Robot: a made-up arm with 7 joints.
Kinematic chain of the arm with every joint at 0, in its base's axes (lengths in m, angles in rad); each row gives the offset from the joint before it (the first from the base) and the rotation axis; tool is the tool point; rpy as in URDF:
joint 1: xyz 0 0 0.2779 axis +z
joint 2: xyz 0 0 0 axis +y
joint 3: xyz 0 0 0.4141 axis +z
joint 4: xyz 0.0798 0 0 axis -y
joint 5: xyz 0.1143 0 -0.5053 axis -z
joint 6: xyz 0 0 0 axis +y
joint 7: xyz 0.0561 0 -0.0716 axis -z
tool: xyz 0 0 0 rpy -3.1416 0 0
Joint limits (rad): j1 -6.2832..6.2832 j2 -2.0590..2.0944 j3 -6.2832..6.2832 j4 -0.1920..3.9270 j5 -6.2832..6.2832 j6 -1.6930..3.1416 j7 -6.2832..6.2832
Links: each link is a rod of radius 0.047 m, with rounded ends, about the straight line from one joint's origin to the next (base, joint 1, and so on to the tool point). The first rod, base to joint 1, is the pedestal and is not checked.
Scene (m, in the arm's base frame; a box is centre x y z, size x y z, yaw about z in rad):
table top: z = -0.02
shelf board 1: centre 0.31 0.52 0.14 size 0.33 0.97 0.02 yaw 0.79
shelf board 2: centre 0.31 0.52 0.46 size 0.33 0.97 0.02 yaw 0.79
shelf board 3: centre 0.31 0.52 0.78 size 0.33 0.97 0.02 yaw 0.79
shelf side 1: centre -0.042 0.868 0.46 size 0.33 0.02 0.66 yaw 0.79
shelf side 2: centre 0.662 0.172 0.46 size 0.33 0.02 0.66 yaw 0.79
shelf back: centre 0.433 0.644 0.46 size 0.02 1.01 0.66 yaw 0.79
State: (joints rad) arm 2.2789 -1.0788 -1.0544 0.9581 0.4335 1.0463 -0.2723
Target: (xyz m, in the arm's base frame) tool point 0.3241 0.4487 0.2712
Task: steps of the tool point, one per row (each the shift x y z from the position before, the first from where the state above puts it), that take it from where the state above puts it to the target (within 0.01 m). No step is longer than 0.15 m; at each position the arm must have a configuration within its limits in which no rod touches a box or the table.
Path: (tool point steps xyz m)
1: -0.0837 -0.0865 0.0074
2: -0.0924 -0.0912 -0.0074
3: -0.0036 0.0573 -0.1368
4: -0.0378 0.0120 -0.1239
5: -0.0623 -0.0225 -0.0902
6: 0.0822 0.0679 -0.0084
7: 0.0744 0.0747 -0.0020
8: 0.0637 0.0798 0.0104

